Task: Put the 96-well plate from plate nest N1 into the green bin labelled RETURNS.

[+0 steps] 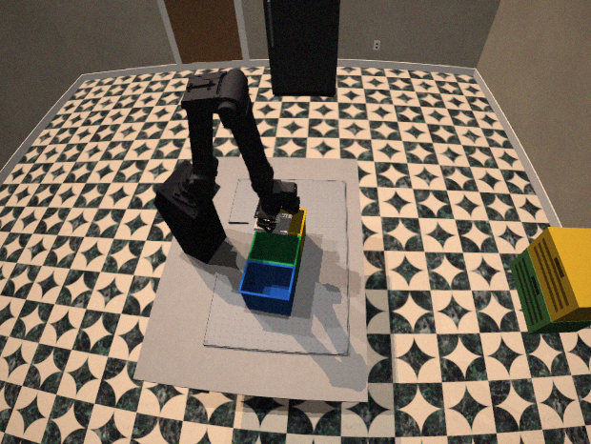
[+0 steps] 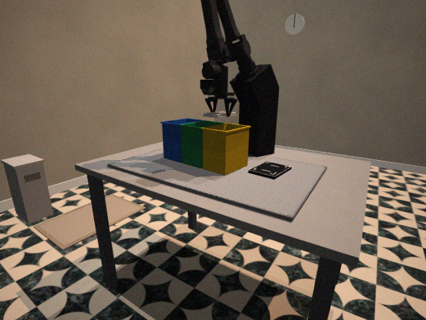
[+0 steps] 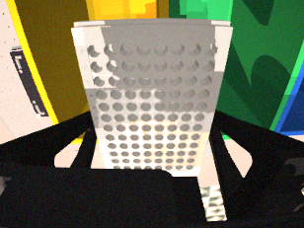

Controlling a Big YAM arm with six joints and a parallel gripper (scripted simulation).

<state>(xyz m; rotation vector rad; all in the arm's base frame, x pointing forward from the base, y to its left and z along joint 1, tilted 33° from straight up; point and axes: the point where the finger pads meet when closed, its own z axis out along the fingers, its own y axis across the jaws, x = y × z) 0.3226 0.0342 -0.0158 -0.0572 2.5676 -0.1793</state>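
The green bin lies 2 cm ahead of my hand, 8 cm to the right of it and 14 cm below it. Round my hand: white 96-well plate (right at my hand); yellow bin (2 cm ahead, 5 cm to the left, 14 cm below); blue bin (3 cm ahead, 21 cm to the right, 14 cm below).
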